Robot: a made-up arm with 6 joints.
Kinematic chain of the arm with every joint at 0, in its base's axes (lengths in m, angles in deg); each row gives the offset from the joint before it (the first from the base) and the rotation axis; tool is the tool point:
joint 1: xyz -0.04 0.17 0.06 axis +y
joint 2: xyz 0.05 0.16 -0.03 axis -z
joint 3: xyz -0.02 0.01 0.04 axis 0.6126 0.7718 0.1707
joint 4: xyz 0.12 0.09 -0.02 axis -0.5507 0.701 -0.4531
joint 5: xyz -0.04 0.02 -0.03 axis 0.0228 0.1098 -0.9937
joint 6: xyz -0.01 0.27 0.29 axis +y
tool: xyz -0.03 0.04 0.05
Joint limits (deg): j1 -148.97..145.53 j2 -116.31..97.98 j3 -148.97..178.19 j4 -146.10..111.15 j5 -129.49..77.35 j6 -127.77..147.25
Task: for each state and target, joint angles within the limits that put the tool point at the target. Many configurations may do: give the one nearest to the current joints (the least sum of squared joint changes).
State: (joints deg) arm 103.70 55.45 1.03 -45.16 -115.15 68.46
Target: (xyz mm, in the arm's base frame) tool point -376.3 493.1 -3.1
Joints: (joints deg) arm 64.15 79.28 24.63 -86.26 -107.74 73.27
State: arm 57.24 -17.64 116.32 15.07 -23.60 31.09
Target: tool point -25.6 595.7 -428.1
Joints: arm 97.17 -15.60 141.84 12.65 -17.92 31.83
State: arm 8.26 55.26 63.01 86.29 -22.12 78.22
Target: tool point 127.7 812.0 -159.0
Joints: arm 2.53 29.08 81.18 111.15 13.54 101.28
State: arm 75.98 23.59 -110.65 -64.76 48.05 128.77
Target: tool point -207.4 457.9 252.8
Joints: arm 84.24 -12.46 -106.15 -89.27 41.01 118.36
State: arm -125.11 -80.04 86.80 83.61 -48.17 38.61
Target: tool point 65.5 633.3 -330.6
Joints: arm -147.99 -116.31 97.92 56.63 -73.83 36.68
